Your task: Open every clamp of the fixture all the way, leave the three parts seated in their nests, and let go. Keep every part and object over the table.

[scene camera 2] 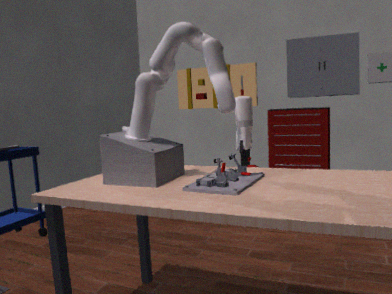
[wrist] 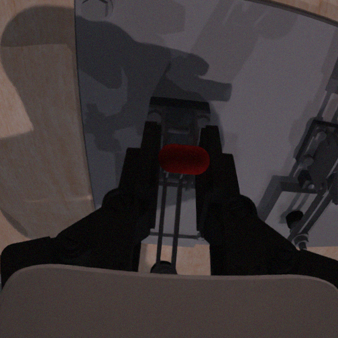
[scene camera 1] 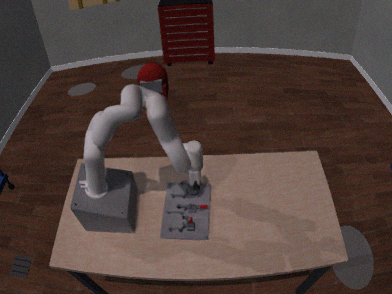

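Pixels of known places: gripper, fingertip midpoint: (scene camera 2: 245,165) (scene camera 1: 196,187); arm's base at its link origin: (scene camera 2: 138,138) (scene camera 1: 96,188).
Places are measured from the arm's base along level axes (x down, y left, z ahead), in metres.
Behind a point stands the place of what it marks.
Observation:
The grey fixture plate (scene camera 1: 165,235) @(x 0.182, y -0.202, z 0.309 m) (scene camera 2: 227,190) @(x 0.182, y -0.240, z 0.470 m) lies on the table with three clamps in a row. My gripper (scene camera 1: 196,185) @(x 0.135, y 0.036, z 0.503 m) (scene camera 2: 245,168) @(x 0.135, y 0.036, z 0.503 m) (wrist: 179,146) points down at the back clamp and is shut on its red handle (wrist: 184,159). That handle points out to the right in the second scene view, and the clamp's arm is tilted up. The middle clamp's red handle (scene camera 1: 203,206) @(x 0.146, y -0.081, z 0.517 m) (scene camera 2: 245,174) @(x 0.152, y -0.089, z 0.518 m) lies flat toward the right; I cannot tell its arm's angle. The front clamp's red handle (scene camera 1: 190,220) @(x 0.098, y -0.182, z 0.442 m) (scene camera 2: 223,167) @(x 0.105, y -0.184, z 0.446 m) stands upright. Small grey parts sit left of the clamps, too dark to judge their seating.
The fixture stands on the wooden table (scene camera 1: 270,200) @(x 0.197, y -0.090, z 0.877 m) (scene camera 2: 310,200) @(x 0.197, y -0.298, z 0.767 m), right of the robot's grey base block (scene camera 1: 107,207) @(x 0.020, y -0.107, z 0.057 m) (scene camera 2: 130,165) @(x 0.104, y -0.147, z 0.027 m). The middle clamp (wrist: 320,155) is close beside my gripper in the wrist view. A red tool cabinet (scene camera 1: 187,32) (scene camera 2: 299,137) stands behind the table.

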